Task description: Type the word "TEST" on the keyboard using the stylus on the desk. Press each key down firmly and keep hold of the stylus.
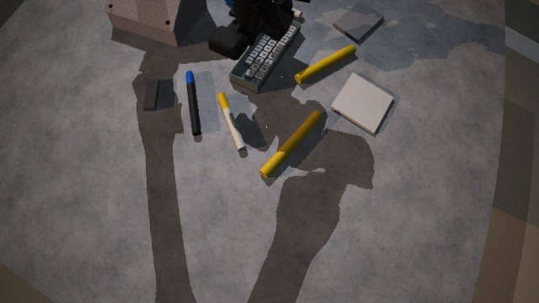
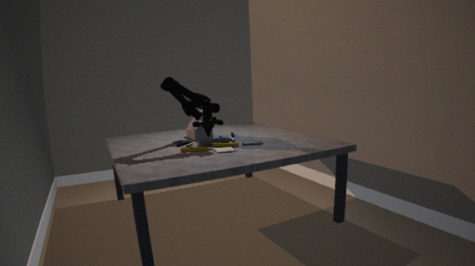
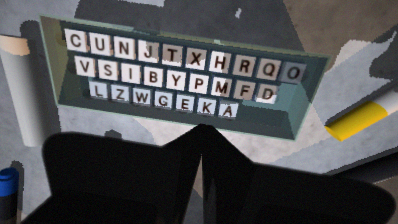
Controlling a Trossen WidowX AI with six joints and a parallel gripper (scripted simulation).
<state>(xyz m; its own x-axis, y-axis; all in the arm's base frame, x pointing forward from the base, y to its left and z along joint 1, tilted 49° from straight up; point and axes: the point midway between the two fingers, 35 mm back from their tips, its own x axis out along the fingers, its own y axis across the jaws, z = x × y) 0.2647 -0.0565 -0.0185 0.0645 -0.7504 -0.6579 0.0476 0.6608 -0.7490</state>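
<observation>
The T key lies 4 cm ahead of my gripper tip, 3 cm to the left of it and 3 cm below it. From my gripper tip the other things lie so: blue stylus: 12 cm behind, 12 cm to the left, 3 cm below; then yellow-and-white marker: 3 cm ahead, 14 cm to the right, 3 cm below; then white cylinder: 16 cm to the left, 3 cm below.
</observation>
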